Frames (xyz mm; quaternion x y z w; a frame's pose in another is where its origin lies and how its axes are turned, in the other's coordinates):
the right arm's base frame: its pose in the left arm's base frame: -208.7 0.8 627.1 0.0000 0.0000 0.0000 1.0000
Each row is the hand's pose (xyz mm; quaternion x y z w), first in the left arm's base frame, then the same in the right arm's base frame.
Working: the left arm's base frame: its pose in the right arm's base frame: 208.7 -0.8 -627.1 0.0000 0.0000 0.0000 1.0000

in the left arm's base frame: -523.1 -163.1 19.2 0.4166 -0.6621 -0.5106 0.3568
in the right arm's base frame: -314.4 -163.9 -607.9 0.4166 -0.6621 -0.5106 0.3568
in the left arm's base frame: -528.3 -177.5 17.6 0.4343 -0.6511 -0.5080 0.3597
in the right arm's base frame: -319.6 -178.3 -609.5 0.4343 -0.6511 -0.5080 0.3597
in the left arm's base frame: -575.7 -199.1 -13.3 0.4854 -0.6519 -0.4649 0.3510
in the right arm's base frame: -367.0 -199.9 -640.4 0.4854 -0.6519 -0.4649 0.3510
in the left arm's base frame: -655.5 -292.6 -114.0 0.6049 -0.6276 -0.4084 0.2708
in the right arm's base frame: -446.8 -293.4 -741.1 0.6049 -0.6276 -0.4084 0.2708
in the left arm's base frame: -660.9 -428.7 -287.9 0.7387 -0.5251 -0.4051 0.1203
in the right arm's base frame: -452.2 -429.5 -915.0 0.7387 -0.5251 -0.4051 0.1203
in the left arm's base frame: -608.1 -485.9 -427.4 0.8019 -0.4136 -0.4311 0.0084
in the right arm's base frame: -399.4 -486.7 -1054.5 0.8019 -0.4136 -0.4311 0.0084
